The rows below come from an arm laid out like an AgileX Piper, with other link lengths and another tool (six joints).
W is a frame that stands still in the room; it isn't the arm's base.
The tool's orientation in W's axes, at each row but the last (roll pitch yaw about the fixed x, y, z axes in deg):
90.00, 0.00, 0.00
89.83, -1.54, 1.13
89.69, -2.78, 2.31
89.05, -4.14, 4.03
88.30, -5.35, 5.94
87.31, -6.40, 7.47
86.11, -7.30, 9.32
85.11, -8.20, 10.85
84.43, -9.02, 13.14
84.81, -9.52, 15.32
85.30, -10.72, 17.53
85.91, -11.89, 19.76
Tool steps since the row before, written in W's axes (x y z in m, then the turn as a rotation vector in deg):
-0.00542, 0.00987, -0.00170, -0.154, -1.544, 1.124
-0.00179, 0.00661, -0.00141, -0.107, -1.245, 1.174
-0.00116, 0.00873, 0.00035, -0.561, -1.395, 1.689
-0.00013, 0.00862, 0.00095, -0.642, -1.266, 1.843
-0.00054, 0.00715, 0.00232, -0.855, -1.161, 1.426
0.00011, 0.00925, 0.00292, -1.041, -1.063, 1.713
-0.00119, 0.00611, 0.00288, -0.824, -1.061, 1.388
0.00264, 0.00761, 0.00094, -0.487, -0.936, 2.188
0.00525, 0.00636, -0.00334, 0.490, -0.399, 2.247
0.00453, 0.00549, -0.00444, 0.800, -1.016, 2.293
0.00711, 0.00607, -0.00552, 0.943, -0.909, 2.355
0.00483, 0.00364, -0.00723, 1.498, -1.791, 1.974
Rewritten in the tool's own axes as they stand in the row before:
-0.00542, -0.00170, -0.00987, -0.154, 1.124, 1.544
-0.00170, -0.00135, -0.00665, -0.100, 1.173, 1.246
-0.00079, 0.00044, -0.00877, -0.534, 1.709, 1.381
0.00054, 0.00106, -0.00859, -0.594, 1.870, 1.249
0.00042, 0.00250, -0.00710, -0.833, 1.478, 1.111
0.00163, 0.00318, -0.00902, -0.972, 1.788, 1.004
0.00018, 0.00330, -0.00601, -0.801, 1.436, 1.013
0.00412, 0.00095, -0.00692, -0.336, 2.180, 1.017
0.00595, -0.00382, -0.00540, 0.734, 2.100, 0.707
0.00501, -0.00495, -0.00456, 0.875, 2.062, 1.383
0.00743, -0.00670, -0.00421, 1.053, 2.096, 1.327
0.00416, -0.00812, -0.00238, 1.194, 1.605, 2.312

